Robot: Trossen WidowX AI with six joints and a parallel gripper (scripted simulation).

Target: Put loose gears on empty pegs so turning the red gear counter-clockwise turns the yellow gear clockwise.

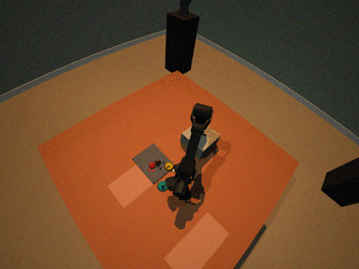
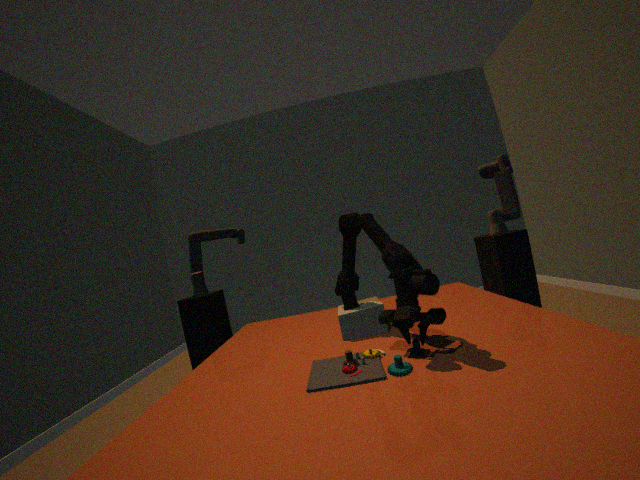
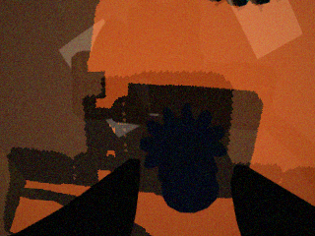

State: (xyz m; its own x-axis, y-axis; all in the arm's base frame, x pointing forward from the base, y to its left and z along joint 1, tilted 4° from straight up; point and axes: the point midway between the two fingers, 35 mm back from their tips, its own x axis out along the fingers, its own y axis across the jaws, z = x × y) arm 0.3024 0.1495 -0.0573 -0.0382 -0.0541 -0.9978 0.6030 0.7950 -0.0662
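My gripper tip is now 1 cm above the blue gear. Round my gripper tip: yellow gear: 4 cm behind, 13 cm to the right, 1 cm below; white arrow: 6 cm behind, 10 cm to the right, 2 cm below; teal gear: 7 cm ahead, 7 cm to the right, 1 cm below.
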